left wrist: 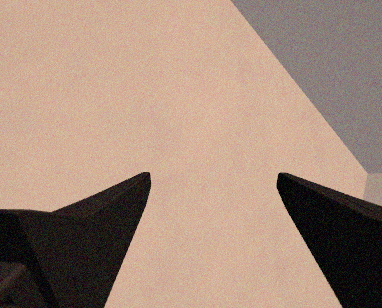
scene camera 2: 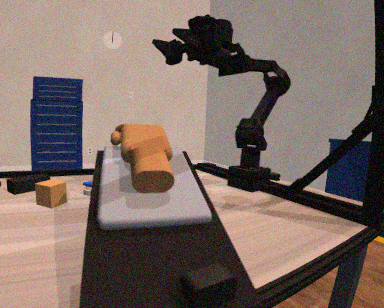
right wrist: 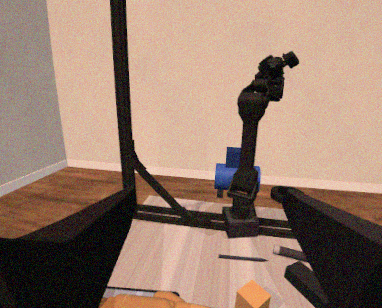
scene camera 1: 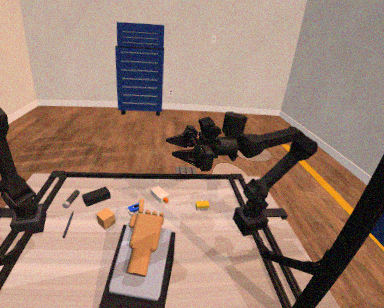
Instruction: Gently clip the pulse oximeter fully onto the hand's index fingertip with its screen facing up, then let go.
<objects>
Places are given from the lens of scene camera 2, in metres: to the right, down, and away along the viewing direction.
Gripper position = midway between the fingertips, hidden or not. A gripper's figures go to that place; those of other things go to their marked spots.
my right gripper [scene camera 2: 162, 36]: -0.07, -0.26, 0.48
orange cube [scene camera 2: 51, 193]: -0.31, 0.09, 0.46
</objects>
